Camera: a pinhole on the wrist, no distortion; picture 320 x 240 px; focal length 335.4 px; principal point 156.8 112.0 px. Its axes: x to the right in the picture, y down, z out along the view. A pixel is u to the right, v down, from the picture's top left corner.
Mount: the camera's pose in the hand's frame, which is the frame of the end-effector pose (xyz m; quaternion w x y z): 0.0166 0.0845 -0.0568 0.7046 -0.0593 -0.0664 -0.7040
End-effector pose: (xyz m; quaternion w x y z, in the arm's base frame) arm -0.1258 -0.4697 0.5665 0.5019 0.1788 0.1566 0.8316
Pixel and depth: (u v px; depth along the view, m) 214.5 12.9 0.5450
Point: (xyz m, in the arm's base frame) 0.0949 -0.6027 1.0231
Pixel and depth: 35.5 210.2 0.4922
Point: -0.2827 -0.4540 1.0936
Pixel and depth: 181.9 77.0 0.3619
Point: -0.0719 -0.5217 0.8861
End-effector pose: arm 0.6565 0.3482 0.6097 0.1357 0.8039 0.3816 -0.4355
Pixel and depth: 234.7 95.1 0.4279
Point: 0.4714 0.0915 0.3872
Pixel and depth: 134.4 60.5 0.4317
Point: 0.5610 -0.0052 0.4200
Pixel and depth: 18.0 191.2 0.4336
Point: 0.7393 -0.0089 0.2809
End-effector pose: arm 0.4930 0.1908 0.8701 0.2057 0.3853 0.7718 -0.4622
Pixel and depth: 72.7 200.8 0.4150
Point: 0.6090 0.0207 0.4799
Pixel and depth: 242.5 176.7 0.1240
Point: 0.5251 0.1655 0.7672
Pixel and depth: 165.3 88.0 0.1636
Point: 0.5728 0.1309 0.7561
